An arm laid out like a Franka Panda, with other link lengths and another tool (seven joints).
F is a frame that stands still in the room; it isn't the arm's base.
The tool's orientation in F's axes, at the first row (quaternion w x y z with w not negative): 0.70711 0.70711 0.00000 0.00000
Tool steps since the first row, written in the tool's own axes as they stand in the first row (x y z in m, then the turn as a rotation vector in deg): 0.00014 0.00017 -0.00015 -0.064 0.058 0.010; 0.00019 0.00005 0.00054 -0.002 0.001 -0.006; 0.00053 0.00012 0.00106 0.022 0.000 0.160; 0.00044 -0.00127 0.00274 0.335 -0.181 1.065; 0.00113 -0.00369 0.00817 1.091 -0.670 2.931; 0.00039 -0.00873 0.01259 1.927 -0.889 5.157; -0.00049 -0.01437 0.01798 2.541 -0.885 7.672; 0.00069 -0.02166 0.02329 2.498 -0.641 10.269; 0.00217 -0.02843 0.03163 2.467 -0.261 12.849; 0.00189 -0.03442 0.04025 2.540 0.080 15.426; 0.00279 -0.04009 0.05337 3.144 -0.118 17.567; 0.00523 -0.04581 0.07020 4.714 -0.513 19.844
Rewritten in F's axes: 0.00014 0.00015 0.00017 -0.064 -0.010 0.058; 0.00019 -0.00054 0.00005 -0.002 0.006 0.001; 0.00053 -0.00106 0.00012 0.022 -0.160 0.000; 0.00044 -0.00274 -0.00127 0.335 -1.065 -0.181; 0.00113 -0.00817 -0.00369 1.091 -2.931 -0.670; 0.00039 -0.01259 -0.00873 1.927 -5.157 -0.889; -0.00049 -0.01798 -0.01437 2.541 -7.672 -0.885; 0.00069 -0.02329 -0.02166 2.498 -10.269 -0.641; 0.00217 -0.03163 -0.02843 2.467 -12.849 -0.261; 0.00189 -0.04025 -0.03442 2.540 -15.426 0.080; 0.00279 -0.05337 -0.04009 3.144 -17.567 -0.118; 0.00523 -0.07020 -0.04581 4.714 -19.844 -0.513
